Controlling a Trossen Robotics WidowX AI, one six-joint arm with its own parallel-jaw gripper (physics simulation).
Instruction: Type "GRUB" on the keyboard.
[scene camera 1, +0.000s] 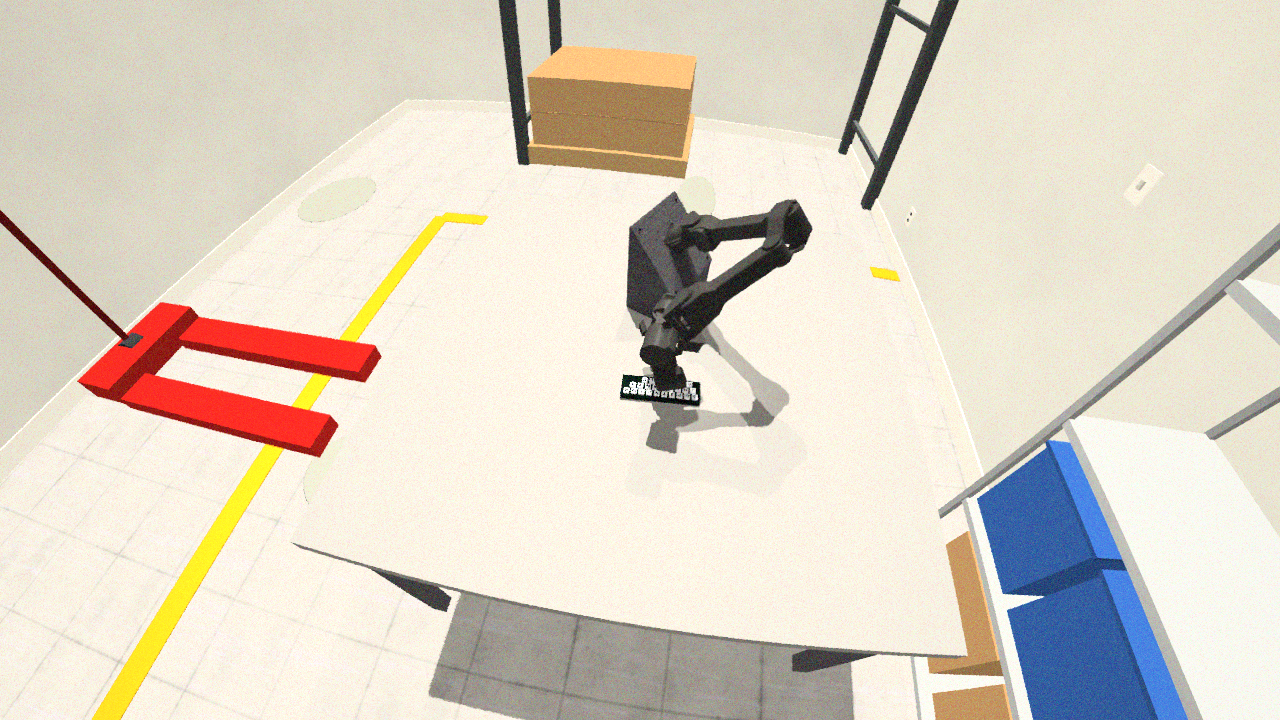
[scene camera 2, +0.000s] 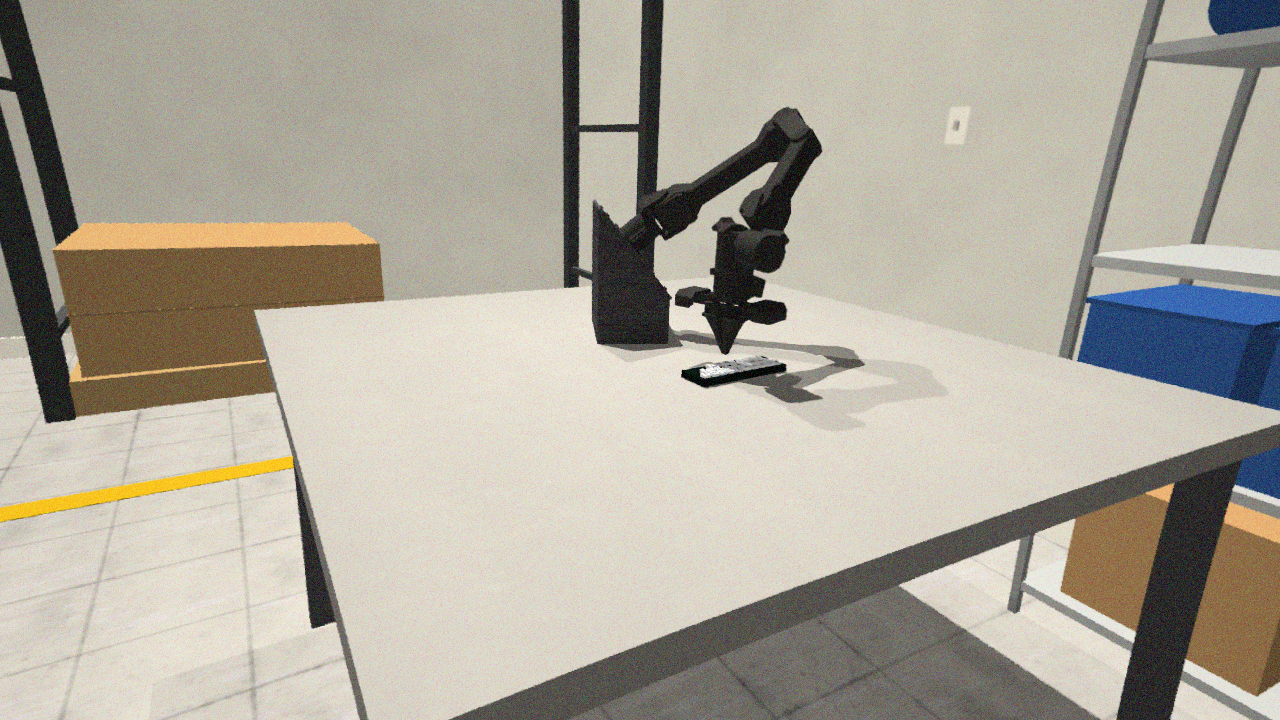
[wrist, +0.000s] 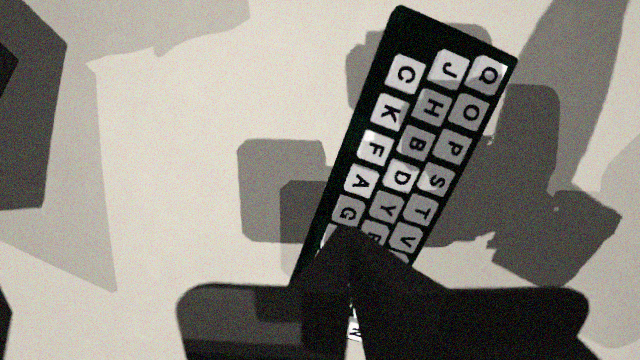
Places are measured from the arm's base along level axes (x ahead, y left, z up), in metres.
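Pixels of known places: gripper, fingertip midpoint: (scene camera 2: 725, 353) (wrist: 345, 235); arm's base at its link origin: (scene camera 1: 674, 239) (scene camera 2: 627, 241).
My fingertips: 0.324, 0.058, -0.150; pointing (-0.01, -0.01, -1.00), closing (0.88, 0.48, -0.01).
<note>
For each thing: its top centre in the pictures, then the offset to it from my fingertips, as dx, dy, dz. Level surfaces: height alone.
- small black keyboard at its top centre: (wrist: 383, 216) (scene camera 2: 735, 364) (scene camera 1: 661, 387) +0.016, +0.012, -0.015
- G key at its top centre: (wrist: 348, 213) +0.000, +0.004, -0.015
- B key at its top centre: (wrist: 417, 144) +0.009, +0.050, -0.015
- R key at its top centre: (wrist: 373, 237) +0.019, -0.001, -0.015
- pale table at its surface level: dz -0.033
A small black keyboard (scene camera 1: 634, 390) (scene camera 2: 733, 368) (wrist: 385, 47) with pale letter keys lies on the table in front of the arm. In the wrist view it slants, with the G key (wrist: 345, 214) just above the fingertips and the B key (wrist: 414, 144) farther up. The R key (wrist: 373, 236) is partly covered by the fingers. The U key cannot be made out. My gripper (scene camera 1: 666, 385) (scene camera 2: 725, 351) (wrist: 345, 235) is shut and empty, pointing down a little above the keyboard. The fingers hide the keys beneath them, and the tip's exact height is unclear.
The arm's base (scene camera 1: 655, 259) (scene camera 2: 626, 291) stands behind the keyboard on the pale table (scene camera 1: 501, 501) (scene camera 2: 501, 537). A red pallet jack (scene camera 1: 134, 358) is at the left. Brown boxes (scene camera 1: 608, 98) (scene camera 2: 214, 277) are behind. Blue bins (scene camera 1: 1042, 519) (scene camera 2: 1163, 349) are on shelving at the right.
</note>
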